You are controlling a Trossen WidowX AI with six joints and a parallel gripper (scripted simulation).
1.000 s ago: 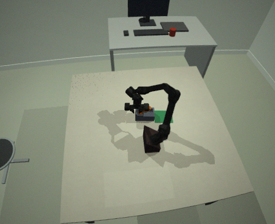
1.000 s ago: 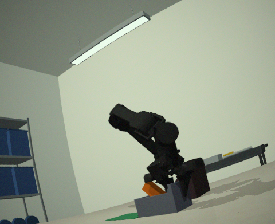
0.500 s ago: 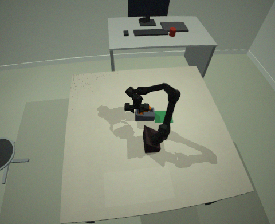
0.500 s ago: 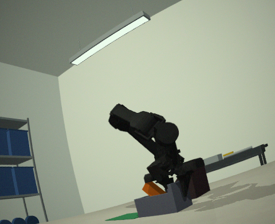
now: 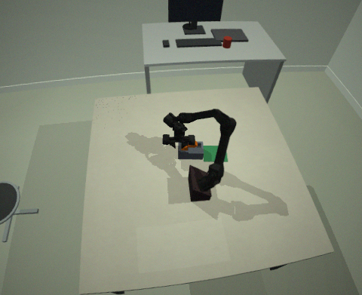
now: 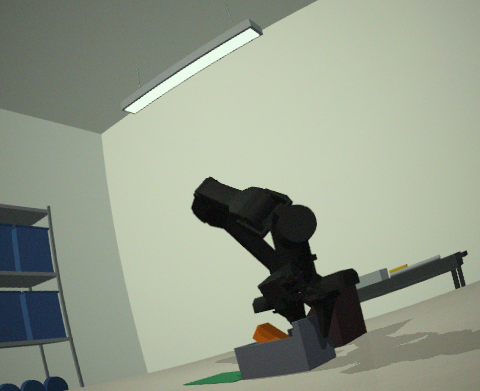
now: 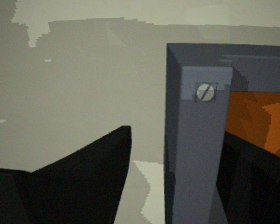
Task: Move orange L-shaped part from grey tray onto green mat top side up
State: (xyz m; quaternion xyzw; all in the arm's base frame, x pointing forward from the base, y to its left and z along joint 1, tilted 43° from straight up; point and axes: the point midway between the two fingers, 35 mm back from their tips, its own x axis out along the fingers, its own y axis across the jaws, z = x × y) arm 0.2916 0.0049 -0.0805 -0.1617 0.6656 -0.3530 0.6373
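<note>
The orange L-shaped part is 20 mm behind my gripper tip, 50 mm to the right of it and 10 mm below it. Also, from my gripper tip: green mat 60 mm behind, 220 mm to the right, 60 mm below.
</note>
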